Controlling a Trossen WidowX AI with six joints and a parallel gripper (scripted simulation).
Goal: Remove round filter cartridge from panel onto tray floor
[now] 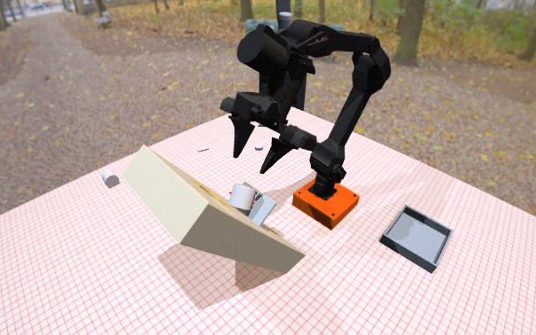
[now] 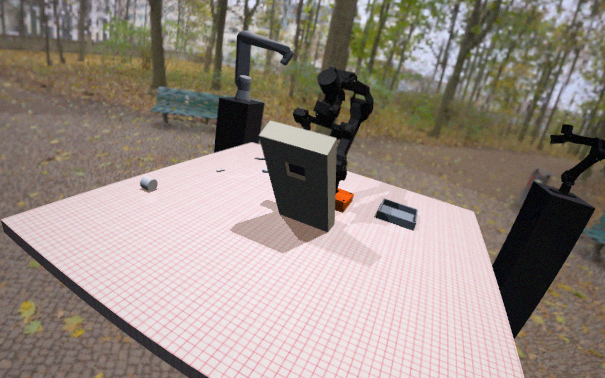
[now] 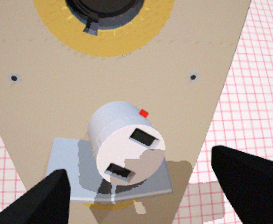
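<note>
Right now my gripper tip is 60 mm above the white round filter cartridge and 20 mm short of it. From my gripper tip the other things lie so: cream service panel 90 mm below, 60 mm ahead, 10 mm to the left; then dark tray 320 mm to the left, 300 mm behind, 250 mm below.
</note>
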